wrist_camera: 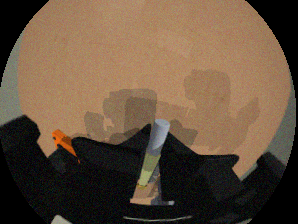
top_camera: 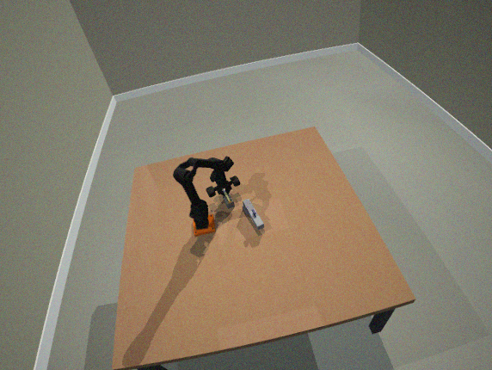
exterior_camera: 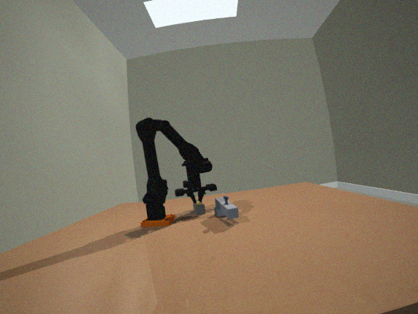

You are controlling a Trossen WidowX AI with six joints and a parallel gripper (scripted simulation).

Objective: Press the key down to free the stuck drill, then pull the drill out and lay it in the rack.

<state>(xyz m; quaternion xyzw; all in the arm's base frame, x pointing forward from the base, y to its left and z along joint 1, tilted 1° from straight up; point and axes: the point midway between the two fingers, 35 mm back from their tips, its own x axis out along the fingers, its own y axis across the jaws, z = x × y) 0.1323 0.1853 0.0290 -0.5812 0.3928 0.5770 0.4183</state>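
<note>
Right now my gripper tip is 1 cm short of the drill, 4 cm to the left of it and 3 cm below it. Also, from my gripper tip: blue key (15 cm ahead, 20 cm to the right, 4 cm above); then light grey-blue block (14 cm ahead, 18 cm to the right, 2 cm above); then rack (2 cm ahead, 5 cm to the right, 1 cm above).
</note>
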